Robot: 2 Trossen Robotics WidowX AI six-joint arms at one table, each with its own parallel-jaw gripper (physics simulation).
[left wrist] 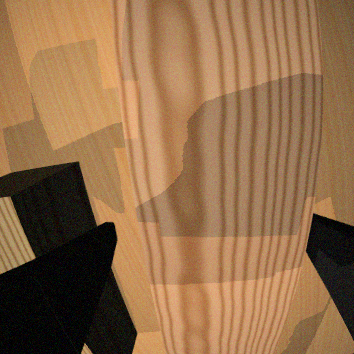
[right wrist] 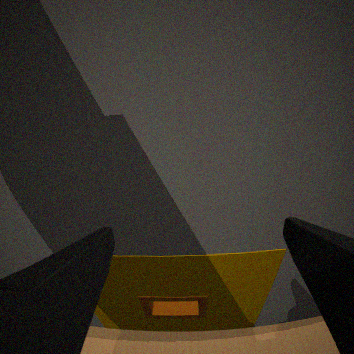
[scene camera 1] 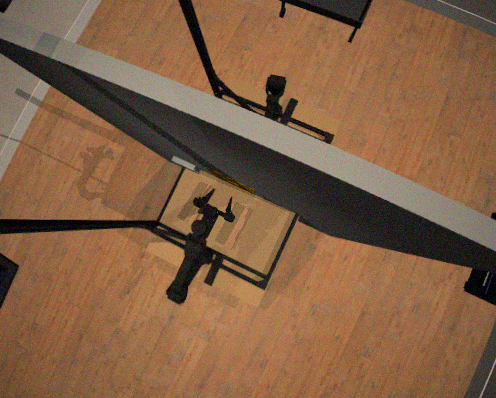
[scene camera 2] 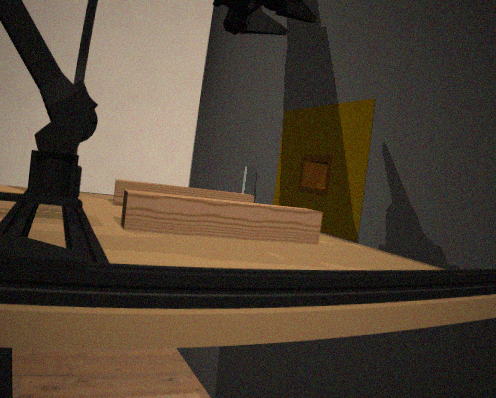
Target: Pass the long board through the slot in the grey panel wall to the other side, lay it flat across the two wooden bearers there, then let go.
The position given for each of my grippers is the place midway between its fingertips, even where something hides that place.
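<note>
There is a slot (right wrist: 153,306) that I can see. As for my own grippers, my left gripper (left wrist: 208,227) is open and holds nothing. My right gripper (scene camera 2: 300,26) is open too, and my right gripper holds nothing; I can also see my right gripper (right wrist: 199,232) in the right wrist view.
</note>
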